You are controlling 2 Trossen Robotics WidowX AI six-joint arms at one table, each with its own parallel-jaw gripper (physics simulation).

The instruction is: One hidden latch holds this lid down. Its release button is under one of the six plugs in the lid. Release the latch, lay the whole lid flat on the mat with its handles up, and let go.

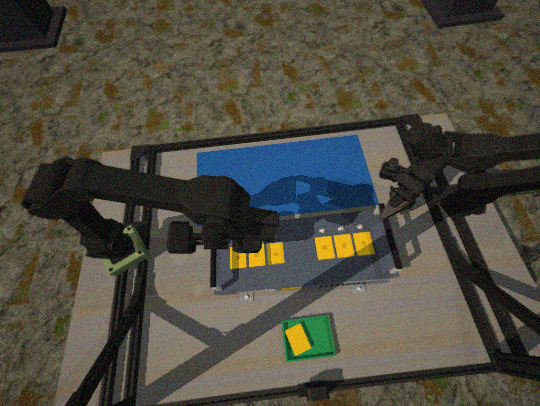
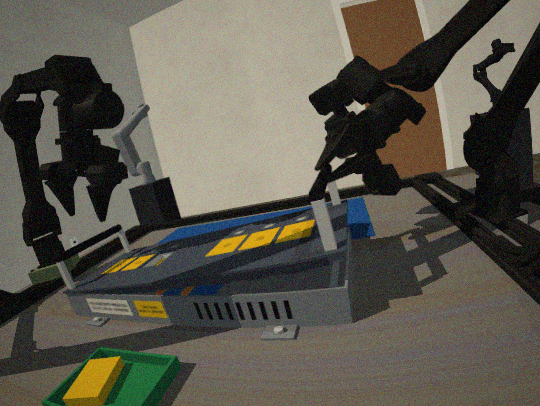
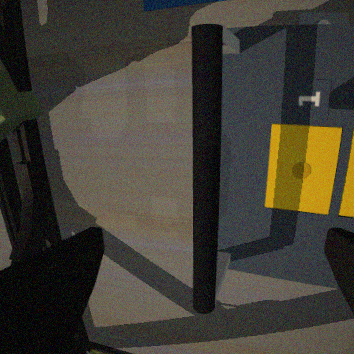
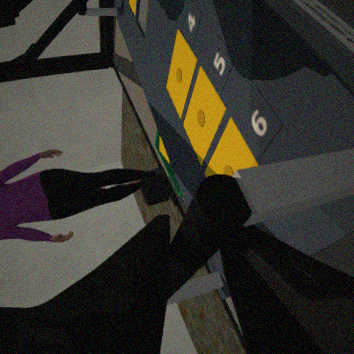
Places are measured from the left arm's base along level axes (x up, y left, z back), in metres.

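Pixels of known places: left gripper, between the fingertips: (image 1: 214, 249) (image 2: 86, 218) (image 3: 215, 239); right gripper, between the fingertips: (image 1: 381, 218) (image 4: 193, 225); left arm's base, origin of its link: (image 1: 120, 248) (image 2: 53, 261); right arm's base, origin of its link: (image 1: 455, 208) (image 2: 498, 213).
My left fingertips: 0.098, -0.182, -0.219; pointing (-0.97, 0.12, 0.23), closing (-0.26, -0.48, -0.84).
Ahead of a thing's pixels: the offset from my left fingertips to its top centre, as dx, dy, dz. "*": to the spot under its first point. Level surfaces: height alone.
The grey lid {* -0.081, -0.155, -0.170} (image 1: 309, 270) (image 2: 188, 262) sits on its grey base box {* -0.123, -0.267, -0.298} (image 2: 309, 306), with its right end tilted up off the box. Three yellow plugs, numbered 4 {-0.076, -0.131, -0.238} (image 4: 180, 75), 5 (image 4: 201, 117) and 6 {-0.068, -0.179, -0.325} (image 4: 230, 152), show on its right half. My right gripper (image 1: 391, 207) (image 2: 318, 183) (image 4: 193, 225) is shut on the right handle (image 1: 394, 246) (image 2: 325, 225) (image 4: 218, 200). My left gripper (image 2: 85, 205) (image 3: 215, 239) is open, hanging above the black left handle {* -0.038, -0.025, +0.026} (image 1: 213, 267) (image 2: 95, 238) (image 3: 207, 140) without touching it. The blue mat {dx -0.149} (image 1: 276, 161) (image 2: 359, 217) lies behind the box.
A green tray {-0.134, -0.278, -0.078} (image 1: 325, 334) (image 2: 143, 370) in front of the box holds one loose yellow plug {-0.134, -0.267, -0.056} (image 1: 297, 339) (image 2: 93, 379). A black frame (image 1: 268, 134) borders the table. A green bracket (image 1: 131, 254) sits on the left arm. A figure in purple (image 4: 21, 200) stands beyond the table.
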